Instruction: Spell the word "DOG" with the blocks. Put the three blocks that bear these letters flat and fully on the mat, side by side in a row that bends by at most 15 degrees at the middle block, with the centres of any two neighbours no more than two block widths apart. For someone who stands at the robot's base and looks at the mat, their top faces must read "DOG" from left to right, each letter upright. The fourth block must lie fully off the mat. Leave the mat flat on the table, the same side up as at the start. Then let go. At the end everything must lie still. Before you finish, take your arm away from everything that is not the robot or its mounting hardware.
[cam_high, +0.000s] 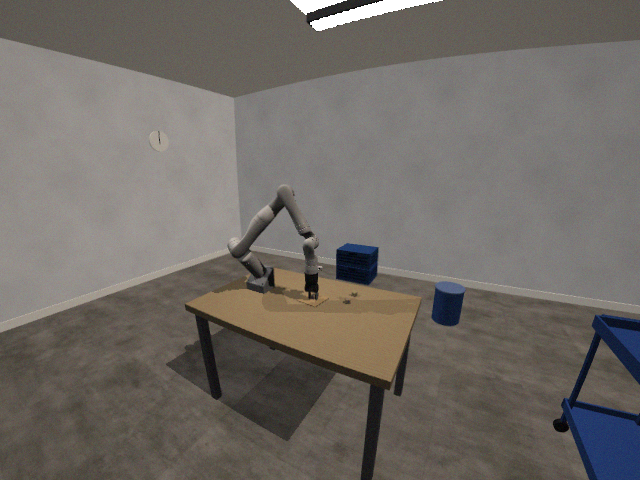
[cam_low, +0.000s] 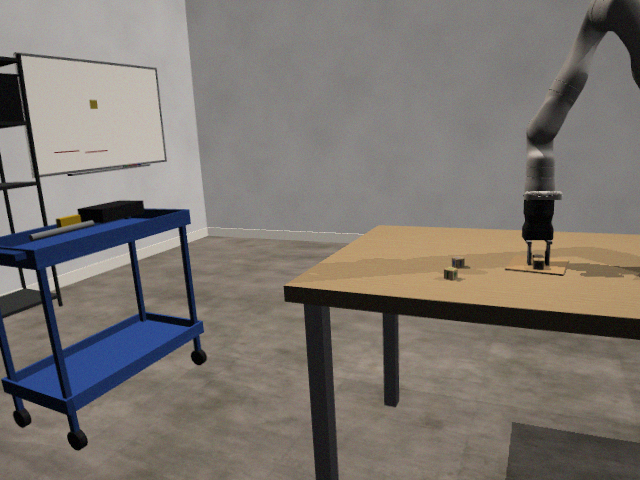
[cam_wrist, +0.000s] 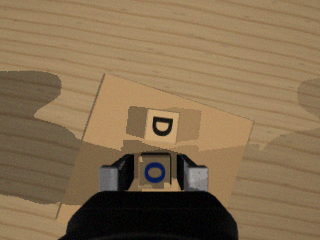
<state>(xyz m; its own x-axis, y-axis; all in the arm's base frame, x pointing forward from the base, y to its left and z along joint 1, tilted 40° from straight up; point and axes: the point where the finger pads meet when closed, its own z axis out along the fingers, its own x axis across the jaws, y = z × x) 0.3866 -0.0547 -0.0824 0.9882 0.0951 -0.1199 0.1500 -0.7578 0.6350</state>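
Now: the tan mat 20 mm below my hand.
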